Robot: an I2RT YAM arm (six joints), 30 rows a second.
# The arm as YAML. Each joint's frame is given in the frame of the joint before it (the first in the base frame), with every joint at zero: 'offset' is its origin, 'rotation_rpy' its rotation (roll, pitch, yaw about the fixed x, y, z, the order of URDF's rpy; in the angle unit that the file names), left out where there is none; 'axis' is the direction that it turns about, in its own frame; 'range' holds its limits. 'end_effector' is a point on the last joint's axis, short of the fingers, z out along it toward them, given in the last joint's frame.
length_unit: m
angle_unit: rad
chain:
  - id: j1
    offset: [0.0, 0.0, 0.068]
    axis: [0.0, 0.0, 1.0]
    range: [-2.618, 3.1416]
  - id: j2
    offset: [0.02, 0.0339, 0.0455]
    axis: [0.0, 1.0, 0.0]
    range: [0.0, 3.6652]
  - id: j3
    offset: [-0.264, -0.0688, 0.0]
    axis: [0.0, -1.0, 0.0]
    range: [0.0, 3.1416]
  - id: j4
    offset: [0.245, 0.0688, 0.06]
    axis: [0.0, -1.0, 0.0]
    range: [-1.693, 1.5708]
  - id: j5
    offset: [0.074, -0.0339, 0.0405]
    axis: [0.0, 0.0, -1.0]
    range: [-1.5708, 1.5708]
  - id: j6
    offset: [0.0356, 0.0, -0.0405]
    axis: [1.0, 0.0, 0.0]
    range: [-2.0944, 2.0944]
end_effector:
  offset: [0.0, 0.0, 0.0]
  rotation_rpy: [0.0, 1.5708, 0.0]
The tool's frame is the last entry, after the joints.
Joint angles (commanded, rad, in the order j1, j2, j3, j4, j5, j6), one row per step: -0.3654, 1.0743, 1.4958, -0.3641, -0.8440, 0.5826; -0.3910, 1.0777, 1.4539, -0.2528, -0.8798, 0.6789; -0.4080, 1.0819, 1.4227, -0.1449, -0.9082, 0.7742; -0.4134, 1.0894, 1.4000, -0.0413, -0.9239, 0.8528; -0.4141, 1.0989, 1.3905, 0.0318, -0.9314, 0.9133; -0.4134, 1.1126, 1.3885, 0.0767, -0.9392, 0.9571; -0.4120, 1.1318, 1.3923, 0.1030, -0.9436, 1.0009; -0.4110, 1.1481, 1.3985, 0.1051, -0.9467, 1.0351; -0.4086, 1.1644, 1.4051, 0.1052, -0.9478, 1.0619; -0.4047, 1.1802, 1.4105, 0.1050, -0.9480, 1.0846; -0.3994, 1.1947, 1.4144, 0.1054, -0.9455, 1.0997; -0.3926, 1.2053, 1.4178, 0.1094, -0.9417, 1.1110
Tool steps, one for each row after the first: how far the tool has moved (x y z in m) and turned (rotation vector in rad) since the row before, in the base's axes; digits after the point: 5 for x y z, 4 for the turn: 0.00475, -0.00633, -0.00245, 0.0576, -0.0152, 0.0157; 0.00316, -0.00432, -0.00009, 0.0508, -0.0195, 0.0205; 0.00331, -0.00226, 0.00122, 0.0350, -0.0273, 0.0209; 0.00276, -0.00119, 0.00191, 0.0275, -0.0183, 0.0171; 0.00384, -0.00135, 0.00074, 0.0225, -0.0033, 0.0167; 0.00560, -0.00202, -0.00027, 0.0305, 0.0134, 0.0146; 0.00495, -0.00185, -0.00119, 0.0305, 0.0257, 0.0109; 0.00508, -0.00159, -0.00130, 0.0256, 0.0231, 0.0088; 0.00519, -0.00125, -0.00166, 0.0229, 0.0218, 0.0085; 0.00505, -0.00084, -0.00185, 0.0172, 0.0171, 0.0058; 0.00375, 0.00012, -0.00087, 0.0117, 0.0085, 0.0053
